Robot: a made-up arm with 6 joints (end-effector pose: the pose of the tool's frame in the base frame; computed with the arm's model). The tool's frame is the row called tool.
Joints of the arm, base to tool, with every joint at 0 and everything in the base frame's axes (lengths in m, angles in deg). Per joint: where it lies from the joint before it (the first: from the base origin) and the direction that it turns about. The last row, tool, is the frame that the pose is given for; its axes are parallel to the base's.
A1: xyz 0.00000 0.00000 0.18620 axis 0 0 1
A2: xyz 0.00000 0.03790 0.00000 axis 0 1 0
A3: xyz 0.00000 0.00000 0.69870 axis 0 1 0
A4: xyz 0.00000 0.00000 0.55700 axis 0 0 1
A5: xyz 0.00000 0.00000 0.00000 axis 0 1 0
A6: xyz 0.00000 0.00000 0.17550 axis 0 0 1
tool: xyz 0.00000 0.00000 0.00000
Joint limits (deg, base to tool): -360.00..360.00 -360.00..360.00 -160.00..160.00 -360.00..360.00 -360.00..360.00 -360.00..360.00
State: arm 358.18 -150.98 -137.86 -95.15 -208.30 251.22
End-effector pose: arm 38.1 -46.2 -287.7 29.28 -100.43 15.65
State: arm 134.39 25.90 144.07 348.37 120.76 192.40
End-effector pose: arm -174.0 167.1 328.9 29.05 63.04 -17.83
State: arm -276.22 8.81 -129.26 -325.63 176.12 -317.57
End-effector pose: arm -69.0 -221.0 691.6 -40.12 48.03 84.75
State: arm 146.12 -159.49 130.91 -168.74 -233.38 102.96
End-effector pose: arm 477.8 -333.3 -137.1 145.14 70.59 28.84
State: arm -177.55 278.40 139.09 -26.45 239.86 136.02
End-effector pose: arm 373.0 -89.6 654.9 1.33 68.86 -37.11
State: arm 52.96 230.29 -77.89 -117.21 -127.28 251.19
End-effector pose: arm -361.5 -209.9 -689.2 -24.88 -65.69 42.28
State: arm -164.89 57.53 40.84 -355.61 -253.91 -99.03
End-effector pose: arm -1017.8 -327.4 321.0 86.08 133.67 21.47
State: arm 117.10 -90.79 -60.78 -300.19 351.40 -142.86
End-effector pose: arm 457.9 -928.1 -472.1 155.05 30.16 19.59
